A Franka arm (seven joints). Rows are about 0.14 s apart.
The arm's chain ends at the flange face. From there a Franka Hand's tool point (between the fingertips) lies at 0.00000 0.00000 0.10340 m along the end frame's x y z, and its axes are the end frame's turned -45 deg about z.
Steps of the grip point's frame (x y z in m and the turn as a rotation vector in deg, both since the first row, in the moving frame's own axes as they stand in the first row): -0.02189 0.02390 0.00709 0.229 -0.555 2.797; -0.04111 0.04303 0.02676 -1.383 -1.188 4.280; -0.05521 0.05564 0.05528 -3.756 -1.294 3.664
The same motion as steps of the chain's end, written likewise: 0.00243 0.03199 0.00710 -0.231 -0.554 2.797; 0.00123 0.05621 0.02681 -1.818 0.138 4.280; -0.00263 0.07185 0.05553 -3.571 1.741 3.664
